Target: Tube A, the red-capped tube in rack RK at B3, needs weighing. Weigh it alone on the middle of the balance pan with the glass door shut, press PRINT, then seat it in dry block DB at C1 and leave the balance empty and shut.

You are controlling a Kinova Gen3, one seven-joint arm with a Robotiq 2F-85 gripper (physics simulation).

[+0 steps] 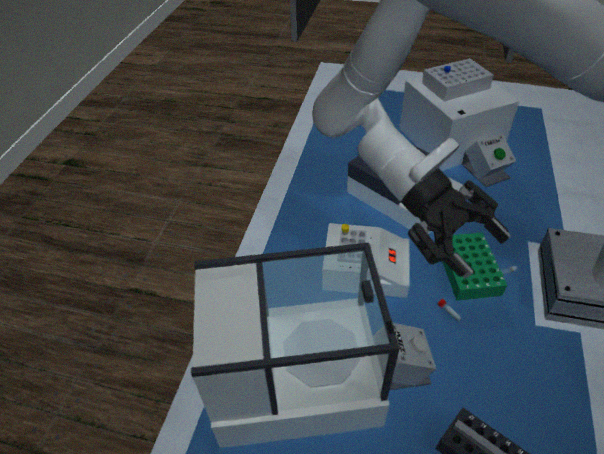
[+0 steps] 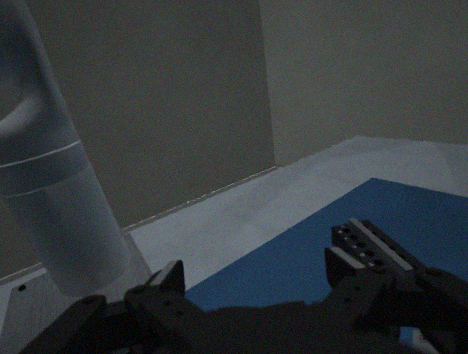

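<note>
A red-capped tube lies on its side on the blue mat, in front of the green rack. My gripper is open and empty, its fingers spread above the green rack and pointing sideways. The glass balance stands at the left, with nothing visible on its pan; whether its door is shut I cannot tell. A grey button box with hard-to-read lettering stands beside it. A black block with labelled holes is at the front right; its label as DB is not readable.
A pale tube lies by the green rack's right side. A white device with a red display and a yellow-topped item stands behind the balance. Farther back are a white box, a green-button box and a long dark-topped case.
</note>
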